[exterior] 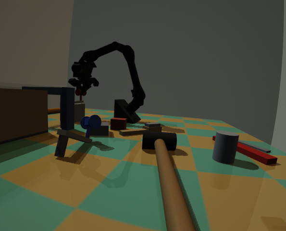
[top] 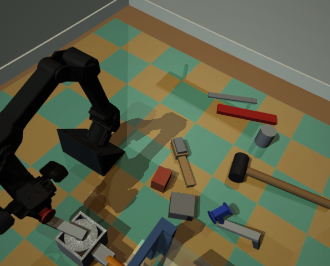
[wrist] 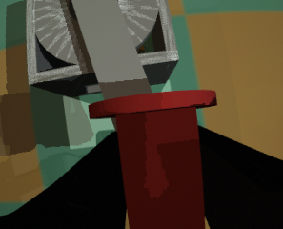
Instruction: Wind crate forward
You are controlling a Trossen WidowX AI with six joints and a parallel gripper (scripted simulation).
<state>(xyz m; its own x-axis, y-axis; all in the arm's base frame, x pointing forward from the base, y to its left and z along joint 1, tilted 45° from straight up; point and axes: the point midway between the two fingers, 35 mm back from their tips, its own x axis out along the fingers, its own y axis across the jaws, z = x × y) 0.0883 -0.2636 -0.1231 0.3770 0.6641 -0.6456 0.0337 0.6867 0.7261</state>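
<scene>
My gripper tip is 30 mm above the red-knobbed winch handle, 20 mm short of it and 10 mm to the right of it. Also, from my gripper tip: red cylindrical grip 10 mm behind; grey block 270 mm to the left, 240 mm ahead, 110 mm below; boxy winch 100 mm below, 70 mm ahead, 10 mm to the left.
</scene>
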